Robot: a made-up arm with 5 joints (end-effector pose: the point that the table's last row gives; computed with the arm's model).
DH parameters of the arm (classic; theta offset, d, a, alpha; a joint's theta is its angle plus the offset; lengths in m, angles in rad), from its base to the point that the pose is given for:
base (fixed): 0 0.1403 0 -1.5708
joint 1: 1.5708 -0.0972 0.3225 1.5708
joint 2: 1.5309 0 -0.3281 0
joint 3: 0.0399 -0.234 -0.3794 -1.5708
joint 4: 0 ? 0.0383 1.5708
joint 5: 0 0.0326 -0.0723 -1.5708
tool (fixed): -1.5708 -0.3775 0 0
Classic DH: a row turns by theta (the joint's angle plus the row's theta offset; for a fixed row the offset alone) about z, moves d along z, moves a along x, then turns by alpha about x.
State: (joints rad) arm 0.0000 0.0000 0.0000 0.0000 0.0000
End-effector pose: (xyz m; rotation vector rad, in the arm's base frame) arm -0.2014 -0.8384 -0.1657 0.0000 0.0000 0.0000
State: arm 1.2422 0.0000 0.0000 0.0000 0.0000
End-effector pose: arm -0.3546 -0.8384 0.2322 0.0000 1.2422 0.0000
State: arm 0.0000 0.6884 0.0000 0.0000 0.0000
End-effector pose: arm -0.2014 -0.6801 -0.6404 0.6884 0.0000 0.0000
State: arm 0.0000 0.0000 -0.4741 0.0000 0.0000
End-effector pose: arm -0.2014 -0.7913 0.0226 -0.4741 0.0000 0.0000
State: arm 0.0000 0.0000 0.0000 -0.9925 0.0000
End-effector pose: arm -0.2447 -0.8503 -0.1657 0.0000 0.0000 -0.9925
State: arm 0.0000 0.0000 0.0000 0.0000 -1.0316
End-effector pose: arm -0.2014 -1.1272 0.0800 -1.0316 0.0000 0.0000
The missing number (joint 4, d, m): 0.3809
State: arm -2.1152 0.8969 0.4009 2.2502 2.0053
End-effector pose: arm 1.1806 -0.9338 0.1836 -1.4295 0.4990 2.1449
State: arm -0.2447 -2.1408 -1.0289 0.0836 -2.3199
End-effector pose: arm 0.0039 0.6360 -0.6421 0.7992 -0.2670 0.0192
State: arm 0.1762 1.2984 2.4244 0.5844 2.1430
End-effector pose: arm -0.6031 0.1168 -0.8244 -0.4436 0.5892 -0.3799
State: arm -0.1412 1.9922 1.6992 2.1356 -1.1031
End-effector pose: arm 0.1365 0.3176 -0.6185 1.5110 -1.7887 -1.8147
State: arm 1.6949 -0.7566 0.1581 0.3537 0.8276
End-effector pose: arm 0.0742 -0.3828 0.4294 0.4105 1.9066 0.0088
